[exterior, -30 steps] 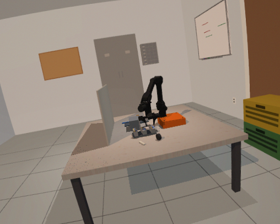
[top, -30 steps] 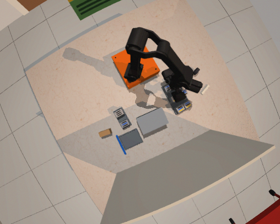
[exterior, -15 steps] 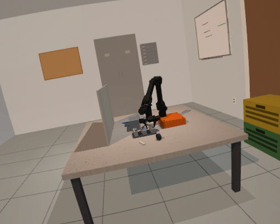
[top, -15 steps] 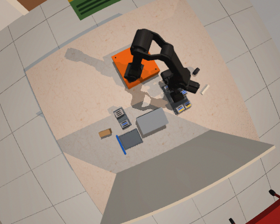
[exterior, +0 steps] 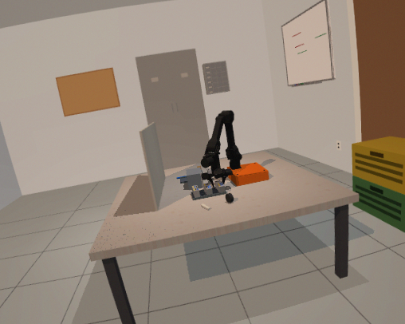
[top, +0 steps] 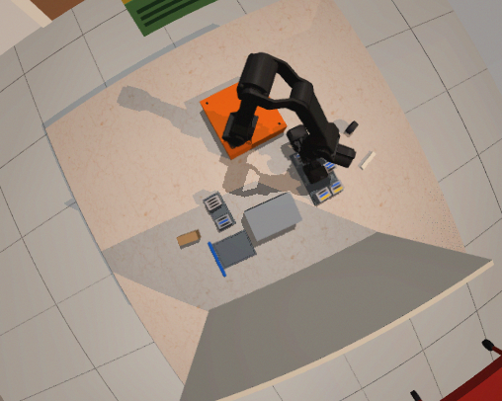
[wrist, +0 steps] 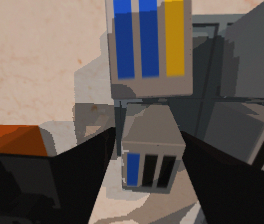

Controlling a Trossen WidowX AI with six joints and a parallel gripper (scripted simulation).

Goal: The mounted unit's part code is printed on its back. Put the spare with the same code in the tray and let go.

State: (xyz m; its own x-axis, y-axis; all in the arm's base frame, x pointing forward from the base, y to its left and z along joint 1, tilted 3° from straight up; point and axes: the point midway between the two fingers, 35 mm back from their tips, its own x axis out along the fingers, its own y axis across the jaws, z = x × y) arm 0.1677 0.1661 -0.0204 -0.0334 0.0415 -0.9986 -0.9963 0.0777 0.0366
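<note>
Now: the dark grey tray 370 mm to the right of my gripper tip, 160 mm ahead of it and 10 mm below it. Round my gripper tip: grey spare (30 mm above); then light grey box (180 mm to the right, 120 mm ahead, 30 mm above); then grey panel (350 mm ahead, 220 mm to the right, 210 mm above).
</note>
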